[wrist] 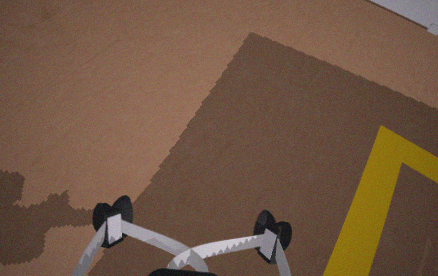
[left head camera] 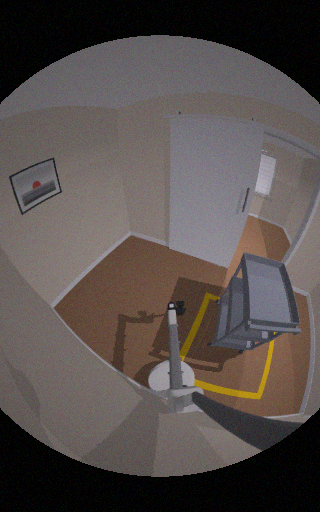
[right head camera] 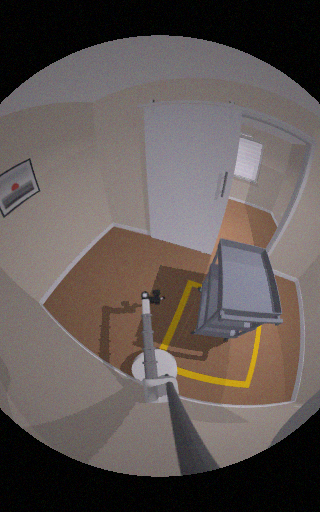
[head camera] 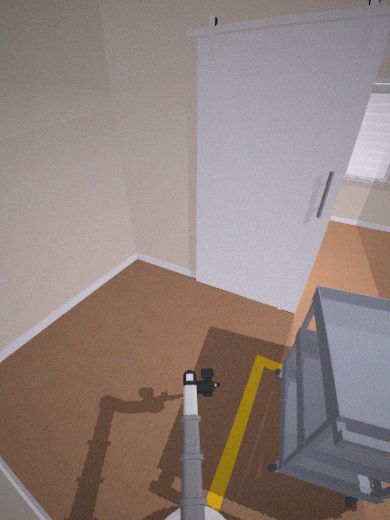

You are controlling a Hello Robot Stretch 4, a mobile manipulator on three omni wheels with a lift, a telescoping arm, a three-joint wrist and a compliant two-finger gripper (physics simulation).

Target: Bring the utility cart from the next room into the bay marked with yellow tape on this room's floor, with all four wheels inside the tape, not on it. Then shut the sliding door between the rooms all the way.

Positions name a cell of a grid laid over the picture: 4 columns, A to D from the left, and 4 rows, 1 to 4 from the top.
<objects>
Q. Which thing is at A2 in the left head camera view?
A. A framed picture.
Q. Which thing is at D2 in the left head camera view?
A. A window with blinds.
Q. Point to a beige wall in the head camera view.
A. A2
</objects>
